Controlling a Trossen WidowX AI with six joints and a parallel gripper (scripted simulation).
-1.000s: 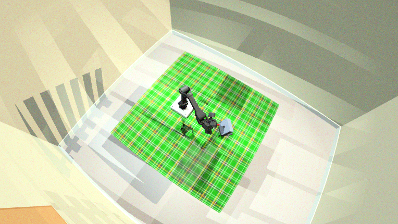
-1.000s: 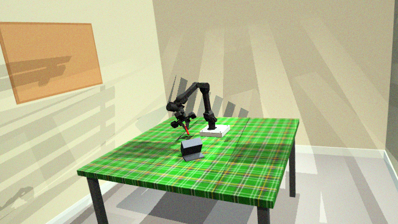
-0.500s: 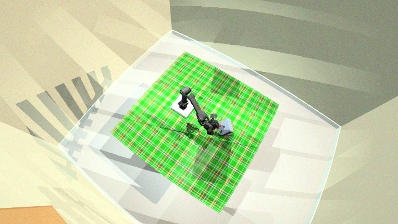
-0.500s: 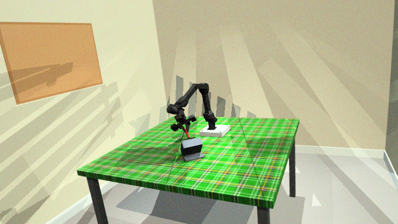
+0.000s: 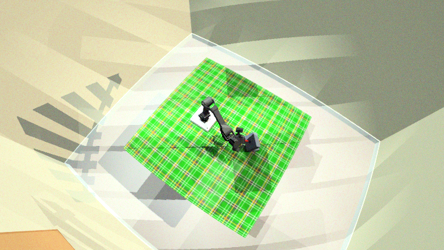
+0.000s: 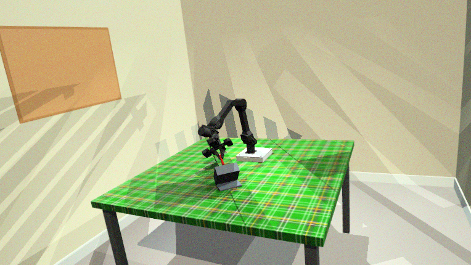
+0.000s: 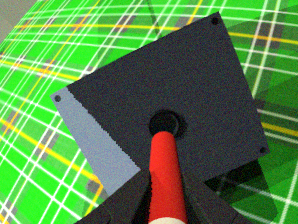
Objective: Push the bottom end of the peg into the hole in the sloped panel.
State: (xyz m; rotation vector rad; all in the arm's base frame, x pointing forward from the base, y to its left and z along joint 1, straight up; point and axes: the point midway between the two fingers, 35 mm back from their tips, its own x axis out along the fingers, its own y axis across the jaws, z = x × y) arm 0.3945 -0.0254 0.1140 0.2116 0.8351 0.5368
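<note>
The grey sloped panel is 50 mm ahead of my gripper tip, 50 mm to the left of it and 60 mm below it. Also, from my gripper tip: red peg 10 mm behind, 10 mm to the right, 10 mm above.
</note>
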